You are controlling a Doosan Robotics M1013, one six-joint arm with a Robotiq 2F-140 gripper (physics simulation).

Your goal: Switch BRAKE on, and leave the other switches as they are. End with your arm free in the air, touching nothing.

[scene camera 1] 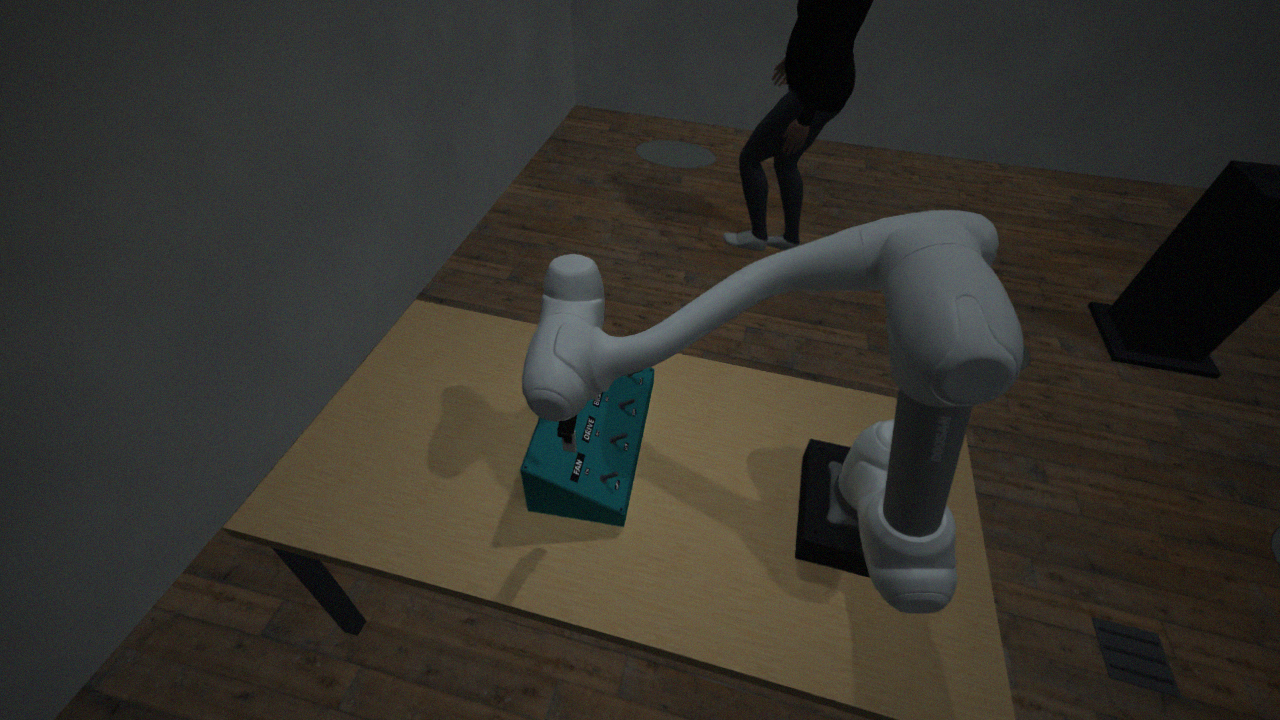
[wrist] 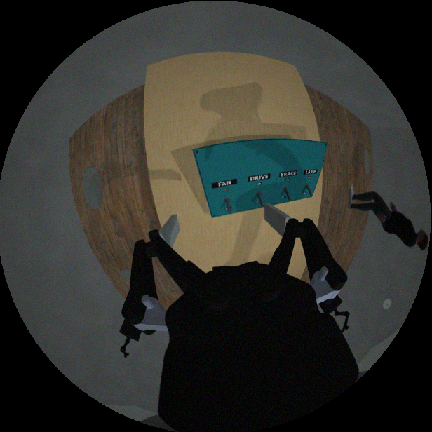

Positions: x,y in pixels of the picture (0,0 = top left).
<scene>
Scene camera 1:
teal switch panel: 557,482
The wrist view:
my gripper: 221,216
teal switch panel: 237,171
</scene>
